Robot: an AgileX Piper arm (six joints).
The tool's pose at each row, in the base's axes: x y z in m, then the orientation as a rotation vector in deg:
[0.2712, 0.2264, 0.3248, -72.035, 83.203, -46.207]
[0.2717, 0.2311, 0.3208, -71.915, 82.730, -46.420]
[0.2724, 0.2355, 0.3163, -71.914, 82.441, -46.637]
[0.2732, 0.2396, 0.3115, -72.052, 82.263, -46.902]
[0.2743, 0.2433, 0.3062, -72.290, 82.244, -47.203]
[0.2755, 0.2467, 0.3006, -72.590, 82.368, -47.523]
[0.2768, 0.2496, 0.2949, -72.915, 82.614, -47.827]
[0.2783, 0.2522, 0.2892, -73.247, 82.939, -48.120]
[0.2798, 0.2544, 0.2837, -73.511, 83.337, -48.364]
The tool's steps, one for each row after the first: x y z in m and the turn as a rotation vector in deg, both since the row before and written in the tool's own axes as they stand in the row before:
[-0.0035, 0.0047, 0.0021, 0.400, -0.202, -0.162]
[-0.0030, 0.0050, 0.0024, 0.230, -0.074, -0.189]
[-0.0027, 0.0052, 0.0025, 0.100, 0.027, -0.272]
[-0.0022, 0.0055, 0.0029, -0.034, 0.155, -0.309]
[-0.0019, 0.0057, 0.0030, -0.142, 0.264, -0.319]
[-0.0014, 0.0056, 0.0031, -0.228, 0.338, -0.293]
[-0.0011, 0.0055, 0.0032, -0.279, 0.386, -0.270]
[-0.0008, 0.0052, 0.0032, -0.292, 0.409, -0.182]

